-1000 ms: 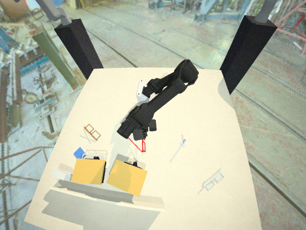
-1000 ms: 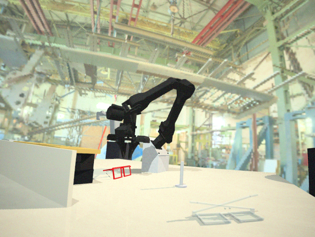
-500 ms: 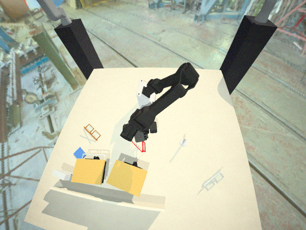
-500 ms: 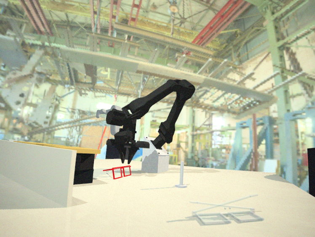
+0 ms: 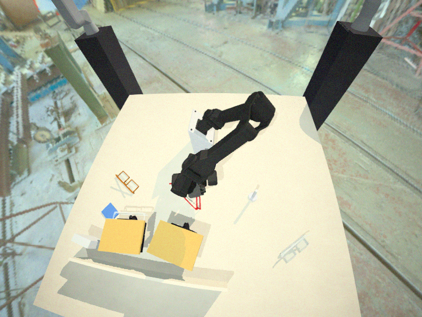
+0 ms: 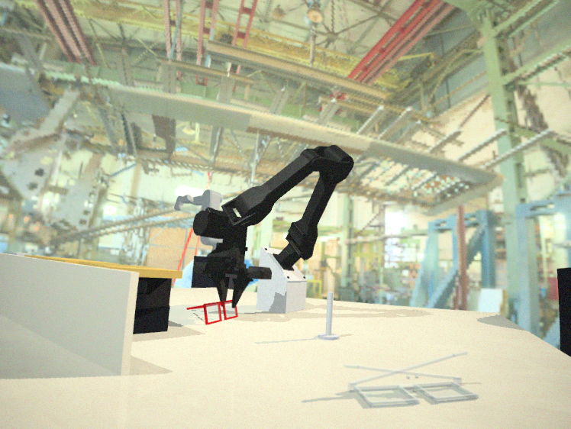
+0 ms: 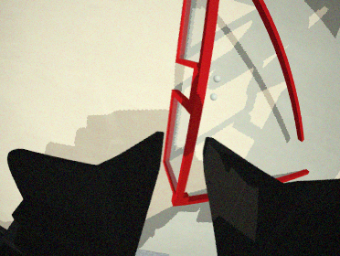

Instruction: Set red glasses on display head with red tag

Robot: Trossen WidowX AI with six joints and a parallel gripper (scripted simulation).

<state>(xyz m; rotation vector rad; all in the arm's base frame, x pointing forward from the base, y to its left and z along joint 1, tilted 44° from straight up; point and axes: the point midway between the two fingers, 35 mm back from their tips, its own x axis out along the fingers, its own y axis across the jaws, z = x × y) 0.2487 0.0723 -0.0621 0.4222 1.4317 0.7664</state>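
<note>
The post is 1 cm ahead of my gripper tip and 26 cm to the left of it. From my gripper tip the other things lie so: white slab: 38 cm ahead, 13 cm to the right, 3 cm above; then blue tag: 18 cm ahead, 40 cm to the right, 2 cm below.
</note>
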